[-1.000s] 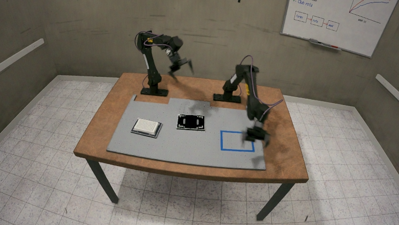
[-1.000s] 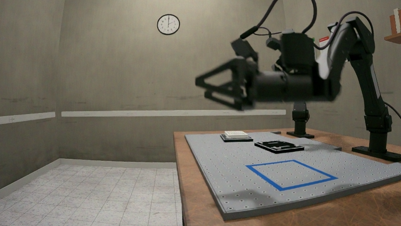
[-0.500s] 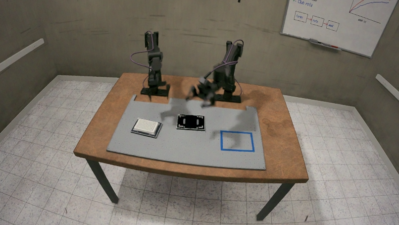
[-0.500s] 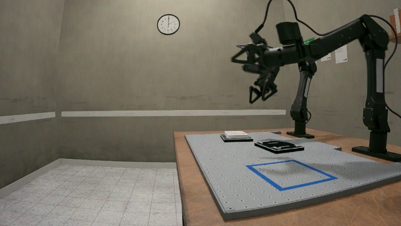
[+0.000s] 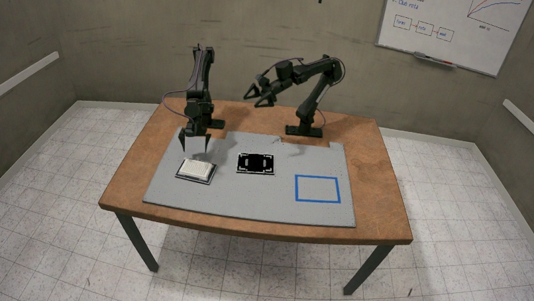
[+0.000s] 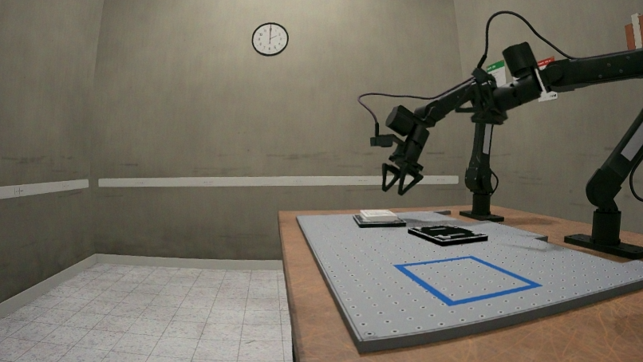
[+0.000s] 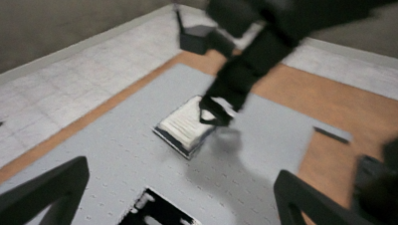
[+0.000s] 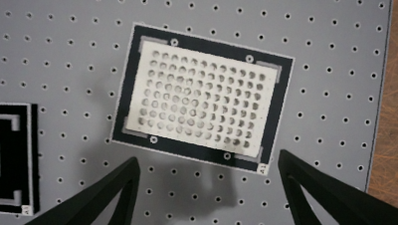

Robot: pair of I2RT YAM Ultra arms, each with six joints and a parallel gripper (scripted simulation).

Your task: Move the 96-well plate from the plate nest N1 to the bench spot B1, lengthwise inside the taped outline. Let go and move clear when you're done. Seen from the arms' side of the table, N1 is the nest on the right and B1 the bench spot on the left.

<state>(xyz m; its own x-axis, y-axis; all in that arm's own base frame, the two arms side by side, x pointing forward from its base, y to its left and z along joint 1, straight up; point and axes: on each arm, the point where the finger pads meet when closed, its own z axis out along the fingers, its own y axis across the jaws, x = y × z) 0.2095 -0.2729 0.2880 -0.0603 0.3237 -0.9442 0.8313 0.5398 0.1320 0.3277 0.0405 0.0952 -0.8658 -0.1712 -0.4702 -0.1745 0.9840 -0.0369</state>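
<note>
The white 96-well plate lies 70 mm below my right hand, 40 mm ahead of it and 10 mm to the left of it.
</note>
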